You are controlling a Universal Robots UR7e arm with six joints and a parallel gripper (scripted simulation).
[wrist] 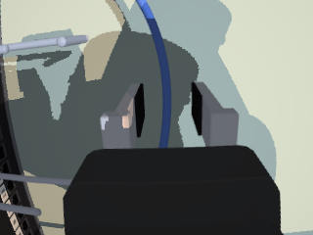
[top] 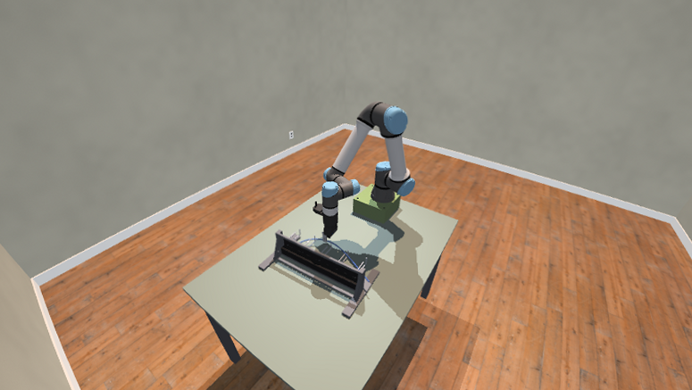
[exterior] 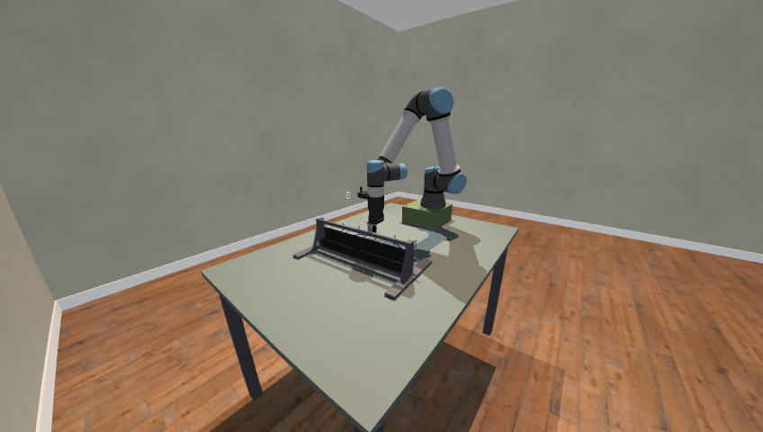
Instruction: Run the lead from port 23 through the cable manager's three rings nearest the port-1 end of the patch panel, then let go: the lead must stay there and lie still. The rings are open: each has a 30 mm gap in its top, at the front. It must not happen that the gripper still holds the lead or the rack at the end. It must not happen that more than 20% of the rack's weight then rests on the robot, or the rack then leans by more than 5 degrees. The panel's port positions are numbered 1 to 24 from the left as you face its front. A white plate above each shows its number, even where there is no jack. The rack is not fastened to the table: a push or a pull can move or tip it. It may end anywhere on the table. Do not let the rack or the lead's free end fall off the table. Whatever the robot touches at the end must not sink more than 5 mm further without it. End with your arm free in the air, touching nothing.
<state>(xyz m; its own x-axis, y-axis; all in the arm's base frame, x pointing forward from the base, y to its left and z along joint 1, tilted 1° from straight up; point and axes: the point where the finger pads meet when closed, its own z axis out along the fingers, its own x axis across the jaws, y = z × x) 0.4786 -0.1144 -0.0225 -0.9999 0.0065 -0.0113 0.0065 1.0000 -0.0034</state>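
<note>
Right now the rack is 170 mm ahead of my hand and 60 mm to the left of it.
</note>
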